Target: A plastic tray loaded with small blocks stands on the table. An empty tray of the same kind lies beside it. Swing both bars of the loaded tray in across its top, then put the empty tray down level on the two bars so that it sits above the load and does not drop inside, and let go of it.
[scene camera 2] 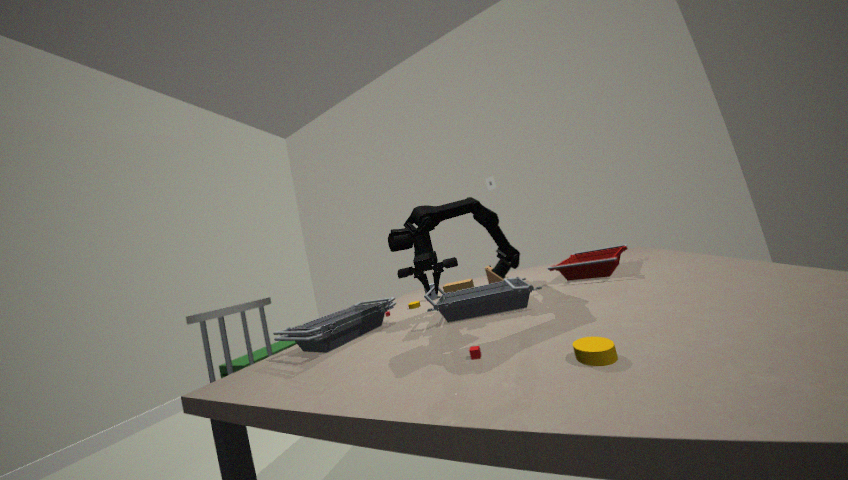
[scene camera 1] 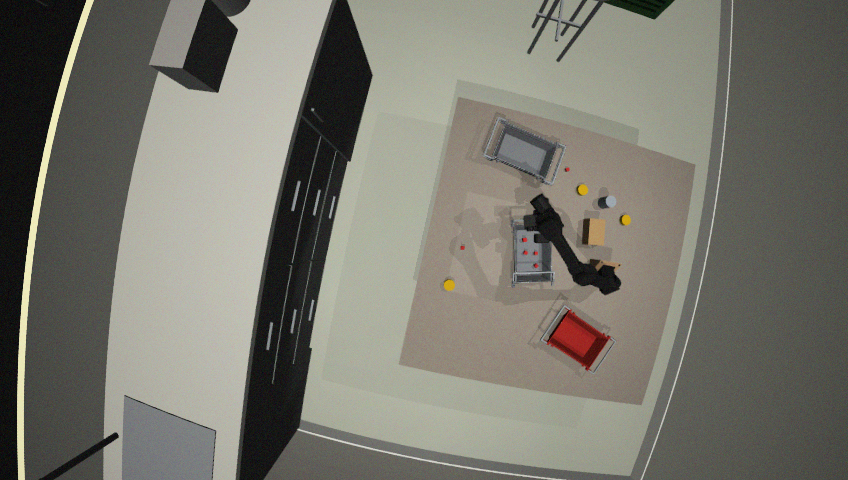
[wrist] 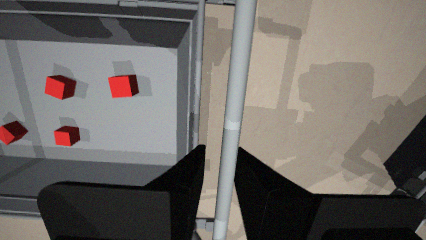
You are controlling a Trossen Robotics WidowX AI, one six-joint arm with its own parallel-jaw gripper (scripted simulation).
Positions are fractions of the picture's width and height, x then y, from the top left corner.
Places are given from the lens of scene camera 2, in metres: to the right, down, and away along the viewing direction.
yellow disc (scene camera 2: 0.70,0.73): 0.23, 0.14, 0.30
